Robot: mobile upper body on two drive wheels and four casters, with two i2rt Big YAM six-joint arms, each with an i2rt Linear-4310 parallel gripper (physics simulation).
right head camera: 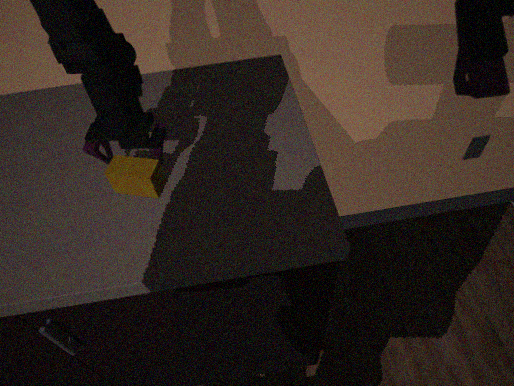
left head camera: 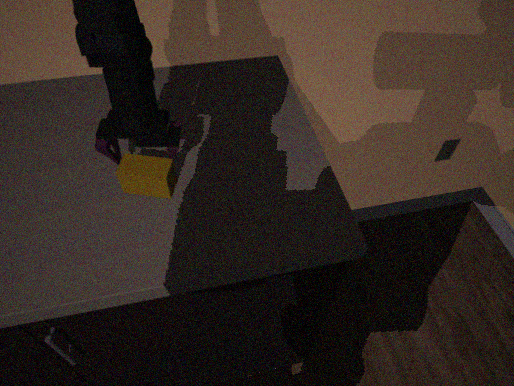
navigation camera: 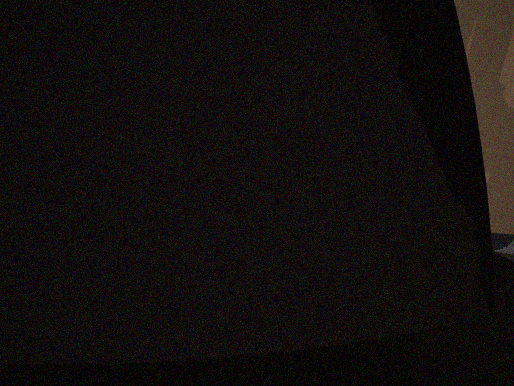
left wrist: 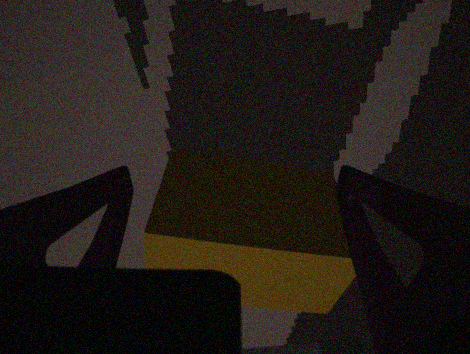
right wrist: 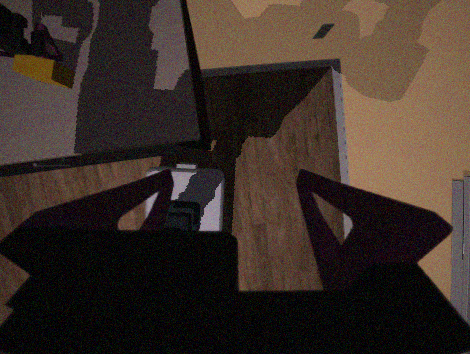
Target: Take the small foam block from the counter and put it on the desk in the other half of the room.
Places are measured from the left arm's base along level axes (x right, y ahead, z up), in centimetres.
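Pixels of known places: left gripper, fingertip midpoint: [right head camera: 137,164] [left head camera: 146,162] [left wrist: 234,177] [right wrist: 42,57]; right gripper, fingertip midpoint: [right wrist: 235,176].
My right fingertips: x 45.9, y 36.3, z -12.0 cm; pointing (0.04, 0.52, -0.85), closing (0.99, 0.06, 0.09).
For each thing: its top centre in the pictures, then the offset to it from my right fingertips. "*": a spot on its surface instead. Level surfaces: height alone.
- yellow foam block, middle of its top: [left wrist: 249,280] [left head camera: 144,164] [right head camera: 131,165] [right wrist: 32,64] dx -46.0, dy +21.5, dz -31.8 cm
- grey counter, its level: dz -38.0 cm
- wood floor, its level: dz -129.0 cm
- drawer handle, surface spot: [left head camera: 61,349] [right head camera: 57,340] * dx -61.6, dy -3.2, dz -53.4 cm
The yellow foam block [left head camera: 145,175] [right head camera: 132,175] [left wrist: 245,210] [right wrist: 32,66] lies on the grey counter [left head camera: 75,240] [right head camera: 65,240] [right wrist: 40,120]. My left gripper [left head camera: 145,156] [right head camera: 134,155] [left wrist: 234,177] is open, with its fingers spread on either side of the block. In the left wrist view the finger at the right of the picture is close against the block's side; a gap shows at the other finger. Contact is too dark to tell. My right gripper [right head camera: 481,92] [right wrist: 235,176] is open and empty, away from the counter. The desk cannot be made out.
The counter ends at a corner beside the wood floor [left head camera: 465,310] [right wrist: 280,210]. A drawer handle [left head camera: 61,349] [right head camera: 57,341] is on its front. A white, rounded object [right wrist: 212,205] with a dark part is low in the right wrist view. A dark surface fills most of the navigation view.
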